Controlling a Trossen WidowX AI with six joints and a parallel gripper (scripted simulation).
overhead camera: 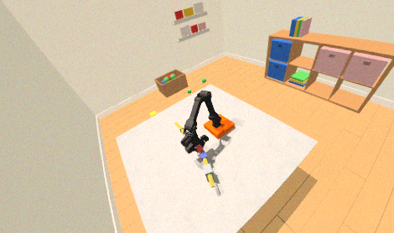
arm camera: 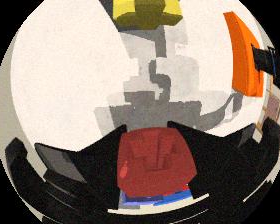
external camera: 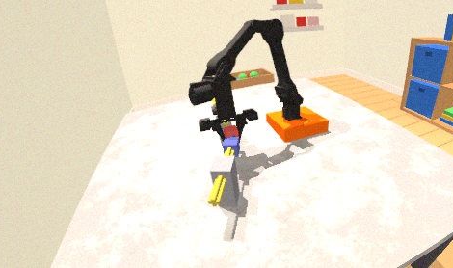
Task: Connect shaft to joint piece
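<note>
Now: the red joint piece 10 mm to the left of my gripper tip and 40 mm above it.
</note>
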